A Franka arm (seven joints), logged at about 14 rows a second.
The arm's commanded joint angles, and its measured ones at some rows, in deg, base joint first. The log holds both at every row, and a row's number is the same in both.
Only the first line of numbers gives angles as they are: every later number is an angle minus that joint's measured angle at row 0.
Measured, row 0:
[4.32 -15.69 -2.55 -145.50 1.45 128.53 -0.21]
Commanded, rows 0 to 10:
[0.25 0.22 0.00 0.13 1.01 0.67 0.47]
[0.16 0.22 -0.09 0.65 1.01 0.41 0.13]
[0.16 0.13 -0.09 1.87 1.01 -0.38 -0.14]
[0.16 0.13 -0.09 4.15 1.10 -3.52 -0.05]
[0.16 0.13 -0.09 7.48 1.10 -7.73 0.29]
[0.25 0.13 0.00 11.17 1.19 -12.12 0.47]
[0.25 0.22 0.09 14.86 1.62 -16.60 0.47]
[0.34 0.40 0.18 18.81 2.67 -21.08 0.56]
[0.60 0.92 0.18 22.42 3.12 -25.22 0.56]
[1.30 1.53 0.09 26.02 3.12 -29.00 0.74]
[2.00 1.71 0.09 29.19 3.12 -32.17 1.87]
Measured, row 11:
[0.66 -0.21 0.18 21.83 2.16 -25.52 0.16]
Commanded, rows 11 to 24:
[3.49 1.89 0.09 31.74 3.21 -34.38 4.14]
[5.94 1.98 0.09 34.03 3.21 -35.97 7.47]
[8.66 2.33 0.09 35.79 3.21 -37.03 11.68]
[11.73 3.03 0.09 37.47 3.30 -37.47 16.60]
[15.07 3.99 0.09 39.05 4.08 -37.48 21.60]
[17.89 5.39 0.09 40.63 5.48 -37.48 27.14]
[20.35 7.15 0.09 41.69 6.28 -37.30 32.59]
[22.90 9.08 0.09 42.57 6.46 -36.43 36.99]
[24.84 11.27 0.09 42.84 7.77 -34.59 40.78]
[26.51 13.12 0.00 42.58 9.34 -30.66 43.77]
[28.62 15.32 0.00 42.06 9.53 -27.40 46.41]
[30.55 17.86 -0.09 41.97 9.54 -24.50 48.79]
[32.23 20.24 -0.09 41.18 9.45 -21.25 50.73]
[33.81 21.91 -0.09 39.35 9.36 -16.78 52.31]
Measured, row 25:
[31.03 17.47 0.76 39.31 7.95 -21.82 48.96]
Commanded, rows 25 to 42:
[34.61 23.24 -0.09 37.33 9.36 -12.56 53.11]
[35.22 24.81 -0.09 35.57 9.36 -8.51 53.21]
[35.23 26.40 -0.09 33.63 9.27 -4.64 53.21]
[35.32 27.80 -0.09 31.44 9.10 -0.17 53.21]
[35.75 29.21 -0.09 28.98 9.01 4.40 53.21]
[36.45 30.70 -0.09 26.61 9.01 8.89 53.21]
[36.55 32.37 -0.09 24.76 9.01 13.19 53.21]
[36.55 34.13 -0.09 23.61 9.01 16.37 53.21]
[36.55 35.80 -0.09 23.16 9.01 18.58 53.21]
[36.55 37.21 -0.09 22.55 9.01 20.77 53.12]
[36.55 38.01 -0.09 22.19 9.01 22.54 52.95]
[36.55 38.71 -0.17 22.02 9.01 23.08 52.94]
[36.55 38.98 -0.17 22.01 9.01 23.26 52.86]
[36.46 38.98 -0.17 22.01 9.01 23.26 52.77]
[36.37 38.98 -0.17 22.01 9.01 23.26 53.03]
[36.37 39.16 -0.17 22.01 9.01 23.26 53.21]
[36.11 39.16 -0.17 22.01 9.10 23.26 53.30]
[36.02 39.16 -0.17 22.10 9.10 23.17 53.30]
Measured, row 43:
[35.80 38.46 0.30 22.31 7.96 21.77 53.05]
